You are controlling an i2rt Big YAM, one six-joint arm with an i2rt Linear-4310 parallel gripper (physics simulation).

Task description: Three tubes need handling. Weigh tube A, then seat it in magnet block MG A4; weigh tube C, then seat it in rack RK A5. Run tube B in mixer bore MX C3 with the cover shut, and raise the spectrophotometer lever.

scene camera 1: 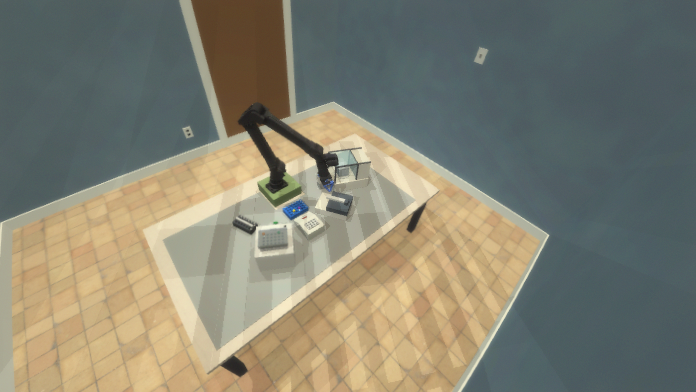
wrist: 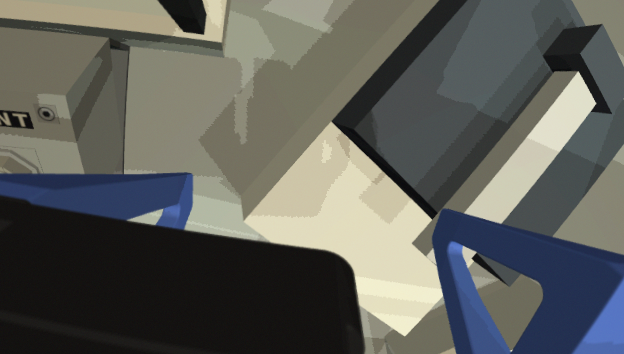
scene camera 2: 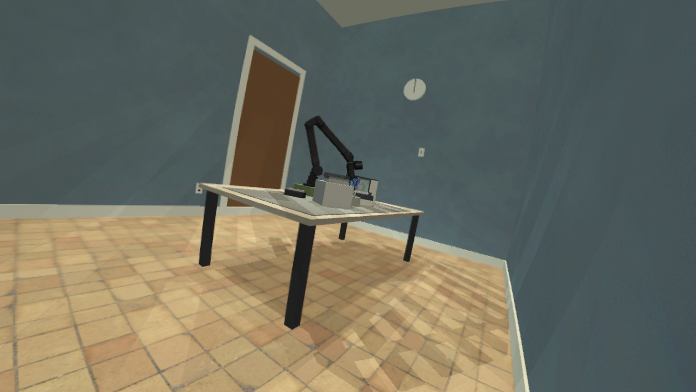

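Pixels of known places: gripper, fingertip midpoint: [scene camera 1: 328, 187] [wrist: 317, 207]; arm's base at its link origin: [scene camera 1: 276, 186] [scene camera 2: 311, 186].
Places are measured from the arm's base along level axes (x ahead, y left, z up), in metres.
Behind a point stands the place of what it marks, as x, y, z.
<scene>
My gripper [scene camera 1: 327, 186] @[0.245, 0.215, 0.035] [scene camera 2: 354, 184] @[0.245, 0.215, 0.035] [wrist: 317, 207] @[0.245, 0.215, 0.035] is open and empty, pointing down beside the spectrophotometer [scene camera 1: 344, 205] @[0.406, 0.203, 0.014] [wrist: 400, 125] @[0.294, 0.228, 0.014], a cream base with a dark top. Its pale lever [scene camera 1: 338, 199] @[0.359, 0.197, 0.032] [wrist: 535, 150] @[0.351, 0.200, 0.032] lies along the dark top; in the wrist view its free end is close to the right blue fingertip, and contact cannot be told. The balance [scene camera 1: 364, 175] @[0.316, 0.476, 0.037] [wrist: 100, 21] @[0.191, 0.306, 0.009] with glass panes stands behind. A blue rack [scene camera 1: 290, 210] @[0.195, -0.040, -0.035] holds small coloured items, and a black block [scene camera 1: 245, 224] @[0.120, -0.294, -0.030] stands at the left. Tubes A, B and C cannot be told apart.
A box labelled PRINT [wrist: 50, 75] @[0.164, 0.294, 0.006] stands beside the balance. A cream device with a grid of holes [scene camera 1: 311, 224] @[0.382, -0.030, 0.004] sits before the blue rack. A tall white device with a grey top [scene camera 1: 273, 238] @[0.401, -0.272, 0.124] [scene camera 2: 334, 194] @[0.433, -0.328, 0.006] stands nearer the front. The arm's green base [scene camera 1: 286, 194] @[0.093, 0.007, -0.008] is behind.
</scene>
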